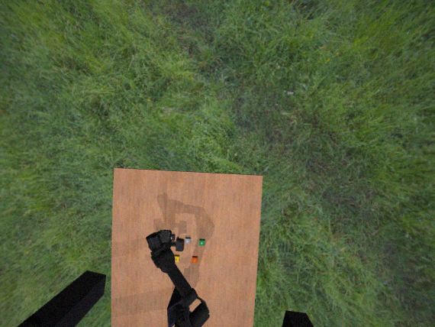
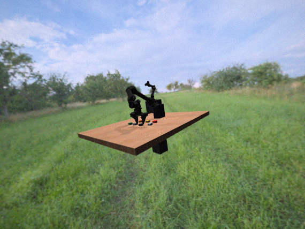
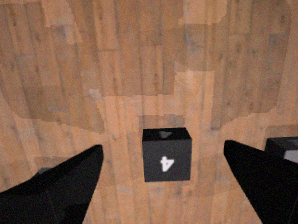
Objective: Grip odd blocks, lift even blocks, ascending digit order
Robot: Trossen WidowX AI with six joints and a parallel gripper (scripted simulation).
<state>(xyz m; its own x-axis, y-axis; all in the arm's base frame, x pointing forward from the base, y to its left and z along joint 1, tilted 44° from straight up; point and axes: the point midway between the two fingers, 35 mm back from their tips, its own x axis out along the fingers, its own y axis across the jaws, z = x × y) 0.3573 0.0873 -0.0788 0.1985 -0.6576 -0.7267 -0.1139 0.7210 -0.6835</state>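
The black block is 10 mm behind my gripper tip and 10 mm below it. The rest, counted from my gripper tip: grey block (10 mm behind, 100 mm to the right, 10 mm below); yellow block (130 mm behind, 50 mm to the right, 10 mm below); white block (50 mm behind, 80 mm to the left, 10 mm below).
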